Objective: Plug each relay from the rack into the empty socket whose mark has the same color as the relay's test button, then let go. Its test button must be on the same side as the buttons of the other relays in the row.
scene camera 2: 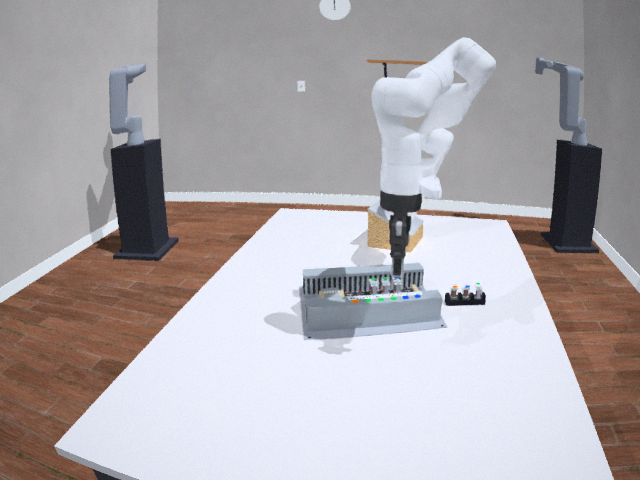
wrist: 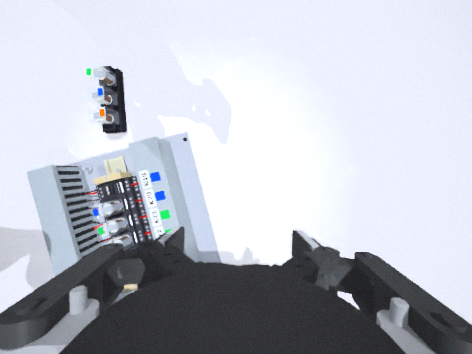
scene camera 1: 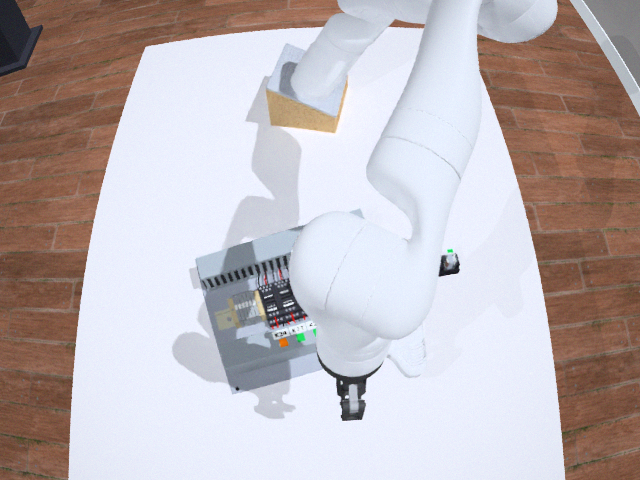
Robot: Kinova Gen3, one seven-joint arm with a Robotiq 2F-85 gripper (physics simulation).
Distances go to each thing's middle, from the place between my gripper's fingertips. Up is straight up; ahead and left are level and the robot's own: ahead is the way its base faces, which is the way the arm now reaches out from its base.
Right now the grey panel (scene camera 2: pixel 412 327) is 190 mm behind my hand, 50 mm to the right of it and 180 mm below it.
